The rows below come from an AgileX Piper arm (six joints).
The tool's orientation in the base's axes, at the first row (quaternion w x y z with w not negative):
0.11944 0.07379 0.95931 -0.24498
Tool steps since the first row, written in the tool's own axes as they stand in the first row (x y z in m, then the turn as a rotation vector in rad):
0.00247 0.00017 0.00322 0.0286 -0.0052 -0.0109
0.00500 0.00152 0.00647 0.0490 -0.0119 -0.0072
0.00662 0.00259 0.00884 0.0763 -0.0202 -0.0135
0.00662 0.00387 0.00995 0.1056 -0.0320 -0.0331
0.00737 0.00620 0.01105 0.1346 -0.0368 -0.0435
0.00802 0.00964 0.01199 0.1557 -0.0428 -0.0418
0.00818 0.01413 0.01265 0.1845 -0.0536 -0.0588
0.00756 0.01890 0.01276 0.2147 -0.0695 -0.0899
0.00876 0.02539 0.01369 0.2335 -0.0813 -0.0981
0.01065 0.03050 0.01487 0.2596 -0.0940 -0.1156
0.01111 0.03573 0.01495 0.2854 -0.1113 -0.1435
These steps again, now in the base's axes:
-0.00172 -0.00122 -0.00347 -0.0306 0.0032 0.0040
-0.00325 -0.00142 -0.00752 -0.0508 -0.0028 -0.0015
-0.00413 -0.00151 -0.01045 -0.0799 -0.0046 0.0004
-0.00366 -0.00094 -0.01198 -0.1142 -0.0029 0.0146
-0.00371 0.00061 -0.01417 -0.1451 0.0004 0.0180
-0.00346 0.00320 -0.01670 -0.1662 -0.0039 0.0136
-0.00259 0.00679 -0.01933 -0.1993 -0.0026 0.0254
-0.00102 0.01083 -0.02142 -0.2375 0.0013 0.0510
-0.00069 0.01612 -0.02547 -0.2595 -0.0034 0.0584
-0.00126 0.02014 -0.02928 -0.2905 -0.0038 0.0721
-0.00064 0.02468 -0.03184 -0.3241 -0.0030 0.0968

